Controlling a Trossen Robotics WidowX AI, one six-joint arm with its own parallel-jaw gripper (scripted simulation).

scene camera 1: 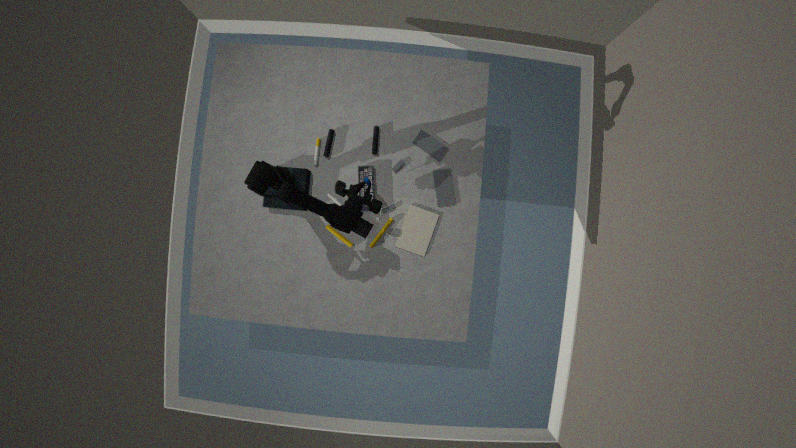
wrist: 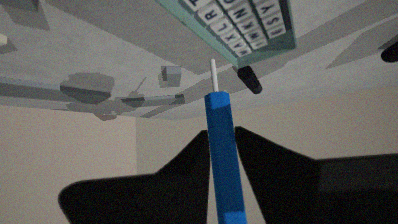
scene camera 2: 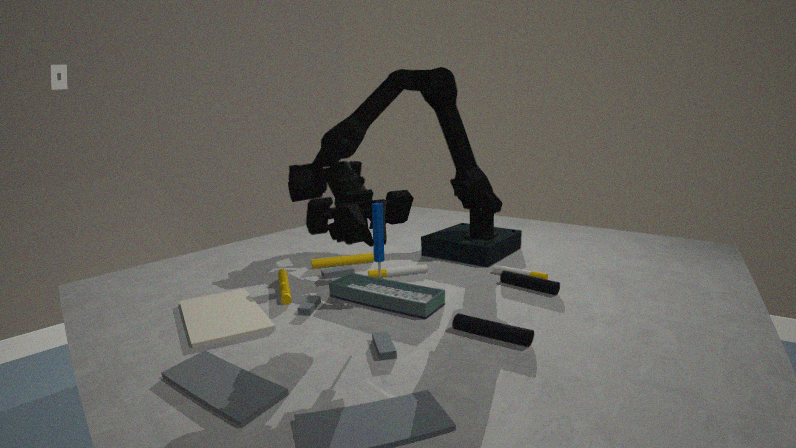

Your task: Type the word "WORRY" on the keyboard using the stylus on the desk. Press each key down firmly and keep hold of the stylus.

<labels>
My gripper shows in scene camera 1, in the wrist view (221, 134) and in scene camera 2. One and the same spot on my gripper: (scene camera 1: 356, 188) is (scene camera 2: 376, 201).
</labels>
